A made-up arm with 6 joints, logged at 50 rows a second.
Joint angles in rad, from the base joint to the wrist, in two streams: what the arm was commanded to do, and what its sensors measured. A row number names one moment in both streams.
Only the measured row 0 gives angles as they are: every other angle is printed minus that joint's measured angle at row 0.
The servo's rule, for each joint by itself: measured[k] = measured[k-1] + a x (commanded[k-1-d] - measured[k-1]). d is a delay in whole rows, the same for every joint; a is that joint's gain. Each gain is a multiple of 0.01, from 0.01 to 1. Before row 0 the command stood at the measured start. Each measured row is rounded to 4 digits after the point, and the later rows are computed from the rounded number. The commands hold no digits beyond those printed.
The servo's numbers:
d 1
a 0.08 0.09 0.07 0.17 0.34 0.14
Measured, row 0:
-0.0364, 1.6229, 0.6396, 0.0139, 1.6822, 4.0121
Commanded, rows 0 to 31:
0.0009, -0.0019, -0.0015, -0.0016, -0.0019, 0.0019
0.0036, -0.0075, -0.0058, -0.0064, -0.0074, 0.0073
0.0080, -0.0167, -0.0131, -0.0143, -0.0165, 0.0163
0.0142, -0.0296, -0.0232, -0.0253, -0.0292, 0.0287
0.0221, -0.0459, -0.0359, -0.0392, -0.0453, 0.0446
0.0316, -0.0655, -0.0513, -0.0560, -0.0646, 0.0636
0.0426, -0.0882, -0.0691, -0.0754, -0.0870, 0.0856
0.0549, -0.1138, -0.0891, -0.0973, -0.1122, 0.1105
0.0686, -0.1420, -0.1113, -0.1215, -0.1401, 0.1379
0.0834, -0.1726, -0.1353, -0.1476, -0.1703, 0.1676
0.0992, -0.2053, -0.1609, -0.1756, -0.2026, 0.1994
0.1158, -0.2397, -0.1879, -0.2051, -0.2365, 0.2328
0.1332, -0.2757, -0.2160, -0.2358, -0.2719, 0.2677
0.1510, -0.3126, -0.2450, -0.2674, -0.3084, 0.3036
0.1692, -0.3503, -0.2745, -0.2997, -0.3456, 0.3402
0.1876, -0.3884, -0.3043, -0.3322, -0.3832, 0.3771
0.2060, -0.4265, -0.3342, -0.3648, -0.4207, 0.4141
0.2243, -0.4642, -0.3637, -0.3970, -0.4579, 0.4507
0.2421, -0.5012, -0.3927, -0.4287, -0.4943, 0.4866
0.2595, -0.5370, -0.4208, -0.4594, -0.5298, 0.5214
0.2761, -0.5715, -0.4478, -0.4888, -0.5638, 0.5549
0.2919, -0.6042, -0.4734, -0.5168, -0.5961, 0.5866
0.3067, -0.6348, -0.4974, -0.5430, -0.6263, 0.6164
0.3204, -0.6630, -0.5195, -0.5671, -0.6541, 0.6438
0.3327, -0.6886, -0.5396, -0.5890, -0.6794, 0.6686
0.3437, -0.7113, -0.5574, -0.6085, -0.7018, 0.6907
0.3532, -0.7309, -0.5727, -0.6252, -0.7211, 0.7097
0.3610, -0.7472, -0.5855, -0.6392, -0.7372, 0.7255
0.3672, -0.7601, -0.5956, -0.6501, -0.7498, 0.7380
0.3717, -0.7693, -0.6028, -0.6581, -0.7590, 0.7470
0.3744, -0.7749, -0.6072, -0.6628, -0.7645, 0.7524
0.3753, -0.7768, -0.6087, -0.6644, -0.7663, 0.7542
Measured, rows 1 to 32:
0.0000, 0.0000, 0.0000, 0.0000, 0.0000, 0.0000
0.0001, -0.0002, -0.0001, -0.0003, -0.0006, 0.0003
0.0004, -0.0009, -0.0005, -0.0013, -0.0029, 0.0013
0.0010, -0.0023, -0.0014, -0.0035, -0.0075, 0.0034
0.0021, -0.0048, -0.0029, -0.0072, -0.0149, 0.0069
0.0037, -0.0085, -0.0052, -0.0126, -0.0252, 0.0122
0.0059, -0.0136, -0.0084, -0.0200, -0.0386, 0.0194
0.0088, -0.0203, -0.0126, -0.0294, -0.0551, 0.0287
0.0125, -0.0287, -0.0180, -0.0409, -0.0745, 0.0402
0.0170, -0.0389, -0.0245, -0.0546, -0.0968, 0.0539
0.0223, -0.0509, -0.0323, -0.0704, -0.1218, 0.0698
0.0285, -0.0648, -0.0413, -0.0883, -0.1493, 0.0879
0.0355, -0.0805, -0.0516, -0.1082, -0.1789, 0.1082
0.0433, -0.0981, -0.0631, -0.1299, -0.2105, 0.1305
0.0519, -0.1174, -0.0758, -0.1533, -0.2438, 0.1547
0.0613, -0.1384, -0.0897, -0.1782, -0.2784, 0.1807
0.0714, -0.1609, -0.1047, -0.2044, -0.3140, 0.2082
0.0822, -0.1848, -0.1208, -0.2317, -0.3503, 0.2370
0.0936, -0.2099, -0.1378, -0.2598, -0.3869, 0.2669
0.1055, -0.2361, -0.1556, -0.2885, -0.4234, 0.2977
0.1178, -0.2632, -0.1742, -0.3176, -0.4596, 0.3290
0.1305, -0.2909, -0.1934, -0.3467, -0.4950, 0.3606
0.1434, -0.3191, -0.2130, -0.3756, -0.5294, 0.3922
0.1565, -0.3475, -0.2329, -0.4041, -0.5623, 0.4236
0.1696, -0.3759, -0.2530, -0.4318, -0.5935, 0.4544
0.1826, -0.4040, -0.2731, -0.4585, -0.6227, 0.4844
0.1955, -0.4317, -0.2930, -0.4840, -0.6496, 0.5133
0.2081, -0.4586, -0.3126, -0.5080, -0.6739, 0.5408
0.2203, -0.4846, -0.3317, -0.5303, -0.6954, 0.5667
0.2321, -0.5094, -0.3502, -0.5507, -0.7139, 0.5907
0.2433, -0.5328, -0.3679, -0.5690, -0.7292, 0.6126
0.2538, -0.5546, -0.3847, -0.5849, -0.7412, 0.6322

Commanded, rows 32 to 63:
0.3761, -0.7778, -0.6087, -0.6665, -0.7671, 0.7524
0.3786, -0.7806, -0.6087, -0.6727, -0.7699, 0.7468
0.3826, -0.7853, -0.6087, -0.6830, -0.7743, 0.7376
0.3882, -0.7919, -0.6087, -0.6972, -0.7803, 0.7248
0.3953, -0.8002, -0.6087, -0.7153, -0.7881, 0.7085
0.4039, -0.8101, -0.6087, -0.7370, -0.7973, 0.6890
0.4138, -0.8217, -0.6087, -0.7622, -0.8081, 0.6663
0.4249, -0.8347, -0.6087, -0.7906, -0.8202, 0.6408
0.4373, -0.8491, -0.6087, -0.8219, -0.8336, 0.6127
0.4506, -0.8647, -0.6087, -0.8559, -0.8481, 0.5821
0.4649, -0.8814, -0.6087, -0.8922, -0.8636, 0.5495
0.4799, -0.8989, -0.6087, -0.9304, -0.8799, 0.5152
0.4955, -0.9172, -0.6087, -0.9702, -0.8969, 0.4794
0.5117, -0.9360, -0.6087, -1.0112, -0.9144, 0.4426
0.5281, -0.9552, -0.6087, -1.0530, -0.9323, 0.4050
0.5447, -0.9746, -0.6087, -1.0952, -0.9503, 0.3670
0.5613, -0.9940, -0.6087, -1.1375, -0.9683, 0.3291
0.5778, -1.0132, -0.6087, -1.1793, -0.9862, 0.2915
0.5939, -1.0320, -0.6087, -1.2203, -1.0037, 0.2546
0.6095, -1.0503, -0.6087, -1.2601, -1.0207, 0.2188
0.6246, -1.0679, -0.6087, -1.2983, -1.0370, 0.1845
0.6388, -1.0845, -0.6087, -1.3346, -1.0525, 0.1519
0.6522, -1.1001, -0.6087, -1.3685, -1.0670, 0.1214
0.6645, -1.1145, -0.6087, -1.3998, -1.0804, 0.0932
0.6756, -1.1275, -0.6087, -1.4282, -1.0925, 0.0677
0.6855, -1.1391, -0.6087, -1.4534, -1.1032, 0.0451
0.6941, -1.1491, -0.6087, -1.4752, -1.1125, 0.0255
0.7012, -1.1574, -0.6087, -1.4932, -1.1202, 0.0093
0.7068, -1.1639, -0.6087, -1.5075, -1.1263, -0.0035
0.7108, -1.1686, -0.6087, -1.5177, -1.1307, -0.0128
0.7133, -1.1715, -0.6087, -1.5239, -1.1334, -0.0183
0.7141, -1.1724, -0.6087, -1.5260, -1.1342, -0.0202
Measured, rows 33 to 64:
0.2635, -0.5746, -0.4004, -0.5984, -0.7497, 0.6493
0.2725, -0.5929, -0.4150, -0.6100, -0.7556, 0.6637
0.2810, -0.6098, -0.4286, -0.6207, -0.7605, 0.6753
0.2891, -0.6256, -0.4412, -0.6313, -0.7652, 0.6840
0.2970, -0.6406, -0.4529, -0.6425, -0.7703, 0.6897
0.3049, -0.6550, -0.4638, -0.6549, -0.7764, 0.6923
0.3128, -0.6690, -0.4739, -0.6689, -0.7835, 0.6918
0.3209, -0.6827, -0.4833, -0.6848, -0.7919, 0.6882
0.3292, -0.6964, -0.4921, -0.7028, -0.8015, 0.6816
0.3378, -0.7101, -0.5003, -0.7230, -0.8124, 0.6720
0.3468, -0.7240, -0.5079, -0.7456, -0.8245, 0.6594
0.3562, -0.7382, -0.5150, -0.7705, -0.8378, 0.6440
0.3661, -0.7527, -0.5216, -0.7977, -0.8521, 0.6260
0.3765, -0.7675, -0.5277, -0.8270, -0.8673, 0.6055
0.3873, -0.7827, -0.5334, -0.8583, -0.8833, 0.5827
0.3986, -0.7982, -0.5387, -0.8914, -0.9000, 0.5578
0.4103, -0.8141, -0.5436, -0.9260, -0.9171, 0.5311
0.4224, -0.8303, -0.5482, -0.9620, -0.9345, 0.5028
0.4348, -0.8468, -0.5524, -0.9989, -0.9521, 0.4732
0.4475, -0.8635, -0.5563, -1.0365, -0.9696, 0.4426
0.4605, -0.8803, -0.5600, -1.0745, -0.9870, 0.4113
0.4736, -0.8972, -0.5634, -1.1125, -1.0040, 0.3795
0.4868, -0.9141, -0.5666, -1.1503, -1.0205, 0.3476
0.5000, -0.9308, -0.5695, -1.1874, -1.0363, 0.3159
0.5132, -0.9473, -0.5722, -1.2235, -1.0513, 0.2847
0.5262, -0.9635, -0.5748, -1.2583, -1.0653, 0.2543
0.5389, -0.9793, -0.5772, -1.2915, -1.0782, 0.2250
0.5513, -0.9946, -0.5794, -1.3227, -1.0899, 0.1971
0.5633, -1.0093, -0.5815, -1.3517, -1.1002, 0.1708
0.5748, -1.0232, -0.5834, -1.3782, -1.1091, 0.1464
0.5857, -1.0363, -0.5852, -1.4019, -1.1164, 0.1241
0.5959, -1.0485, -0.5868, -1.4226, -1.1222, 0.1042

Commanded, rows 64 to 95:
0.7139, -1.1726, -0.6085, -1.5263, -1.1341, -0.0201
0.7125, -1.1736, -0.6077, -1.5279, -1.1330, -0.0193
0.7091, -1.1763, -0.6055, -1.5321, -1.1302, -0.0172
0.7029, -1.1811, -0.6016, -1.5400, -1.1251, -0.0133
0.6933, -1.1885, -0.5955, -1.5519, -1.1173, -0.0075
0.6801, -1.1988, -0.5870, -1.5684, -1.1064, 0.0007
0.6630, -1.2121, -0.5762, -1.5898, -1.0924, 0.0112
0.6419, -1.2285, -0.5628, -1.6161, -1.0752, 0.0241
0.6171, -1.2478, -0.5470, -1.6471, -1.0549, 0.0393
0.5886, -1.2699, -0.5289, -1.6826, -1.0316, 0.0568
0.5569, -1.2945, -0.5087, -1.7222, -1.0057, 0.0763
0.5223, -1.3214, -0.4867, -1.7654, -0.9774, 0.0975
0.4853, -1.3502, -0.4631, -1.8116, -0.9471, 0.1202
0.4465, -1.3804, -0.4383, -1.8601, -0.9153, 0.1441
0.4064, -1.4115, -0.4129, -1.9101, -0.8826, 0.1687
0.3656, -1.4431, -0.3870, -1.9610, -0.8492, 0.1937
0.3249, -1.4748, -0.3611, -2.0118, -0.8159, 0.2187
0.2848, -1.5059, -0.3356, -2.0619, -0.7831, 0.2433
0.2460, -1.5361, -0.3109, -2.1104, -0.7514, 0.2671
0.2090, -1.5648, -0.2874, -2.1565, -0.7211, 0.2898
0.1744, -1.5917, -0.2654, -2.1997, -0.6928, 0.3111
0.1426, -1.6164, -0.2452, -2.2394, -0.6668, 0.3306
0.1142, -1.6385, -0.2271, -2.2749, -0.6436, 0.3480
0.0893, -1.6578, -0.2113, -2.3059, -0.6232, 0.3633
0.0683, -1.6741, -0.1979, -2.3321, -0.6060, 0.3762
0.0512, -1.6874, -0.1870, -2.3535, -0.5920, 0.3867
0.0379, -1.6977, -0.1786, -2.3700, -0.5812, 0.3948
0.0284, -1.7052, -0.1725, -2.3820, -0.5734, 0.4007
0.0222, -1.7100, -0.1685, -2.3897, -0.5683, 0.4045
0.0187, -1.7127, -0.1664, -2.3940, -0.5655, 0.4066
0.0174, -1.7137, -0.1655, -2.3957, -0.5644, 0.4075
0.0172, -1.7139, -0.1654, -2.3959, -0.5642, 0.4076
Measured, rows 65 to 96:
0.6054, -1.0597, -0.5883, -1.4402, -1.1263, 0.0868
0.6141, -1.0699, -0.5897, -1.4548, -1.1290, 0.0718
0.6220, -1.0792, -0.5910, -1.4672, -1.1304, 0.0590
0.6290, -1.0879, -0.5920, -1.4782, -1.1303, 0.0483
0.6349, -1.0963, -0.5927, -1.4887, -1.1285, 0.0397
0.6396, -1.1046, -0.5929, -1.4994, -1.1247, 0.0331
0.6428, -1.1131, -0.5925, -1.5111, -1.1185, 0.0286
0.6444, -1.1220, -0.5914, -1.5245, -1.1096, 0.0262
0.6442, -1.1316, -0.5894, -1.5401, -1.0979, 0.0259
0.6420, -1.1421, -0.5864, -1.5583, -1.0833, 0.0278
0.6377, -1.1536, -0.5824, -1.5794, -1.0657, 0.0319
0.6312, -1.1663, -0.5772, -1.6037, -1.0453, 0.0381
0.6225, -1.1803, -0.5709, -1.6312, -1.0222, 0.0464
0.6115, -1.1956, -0.5634, -1.6619, -0.9967, 0.0567
0.5983, -1.2122, -0.5546, -1.6956, -0.9690, 0.0689
0.5829, -1.2301, -0.5447, -1.7321, -0.9396, 0.0829
0.5655, -1.2493, -0.5337, -1.7710, -0.9089, 0.0984
0.5463, -1.2696, -0.5216, -1.8119, -0.8773, 0.1152
0.5254, -1.2909, -0.5086, -1.8544, -0.8453, 0.1331
0.5030, -1.3130, -0.4948, -1.8979, -0.8134, 0.1519
0.4795, -1.3357, -0.4803, -1.9419, -0.7820, 0.1712
0.4551, -1.3587, -0.4653, -1.9857, -0.7517, 0.1908
0.4301, -1.3819, -0.4499, -2.0288, -0.7228, 0.2104
0.4048, -1.4050, -0.4343, -2.0706, -0.6959, 0.2297
0.3796, -1.4278, -0.4187, -2.1106, -0.6712, 0.2484
0.3547, -1.4500, -0.4032, -2.1483, -0.6490, 0.2663
0.3304, -1.4714, -0.3881, -2.1832, -0.6296, 0.2832
0.3070, -1.4918, -0.3734, -2.2150, -0.6131, 0.2988
0.2847, -1.5110, -0.3593, -2.2434, -0.5996, 0.3131
0.2637, -1.5289, -0.3459, -2.2683, -0.5890, 0.3259
0.2441, -1.5454, -0.3333, -2.2897, -0.5810, 0.3372
0.2260, -1.5605, -0.3216, -2.3077, -0.5754, 0.3470

